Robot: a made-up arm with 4 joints.
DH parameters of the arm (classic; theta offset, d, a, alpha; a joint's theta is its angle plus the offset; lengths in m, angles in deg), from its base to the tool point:
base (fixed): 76.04 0 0.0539 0
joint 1: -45.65 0 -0.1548 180
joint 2: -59.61 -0.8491 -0.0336 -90
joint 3: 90 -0.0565 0.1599 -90
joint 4: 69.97 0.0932 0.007 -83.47
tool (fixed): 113.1 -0.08 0 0
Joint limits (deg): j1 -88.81..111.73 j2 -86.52..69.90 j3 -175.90..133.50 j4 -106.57..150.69
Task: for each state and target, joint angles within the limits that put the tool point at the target. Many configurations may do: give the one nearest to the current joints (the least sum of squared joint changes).
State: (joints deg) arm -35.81 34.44 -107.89 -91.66
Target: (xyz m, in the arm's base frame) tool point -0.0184 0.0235 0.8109
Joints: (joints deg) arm -34.14 63.90 -133.92 -87.68
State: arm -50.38 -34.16 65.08 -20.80
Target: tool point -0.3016 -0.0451 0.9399
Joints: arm -63.77 -21.87 47.92 -15.49
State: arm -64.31 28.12 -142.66 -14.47
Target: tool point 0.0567 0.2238 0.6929
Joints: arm -74.11 6.39 -147.81 1.55
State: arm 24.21 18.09 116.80 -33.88
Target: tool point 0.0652 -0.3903 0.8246
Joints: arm 60.57 39.51 76.20 15.46
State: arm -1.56 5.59 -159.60 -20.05
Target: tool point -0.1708 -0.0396 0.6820
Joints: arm 40.50 -21.25 -153.65 -16.24
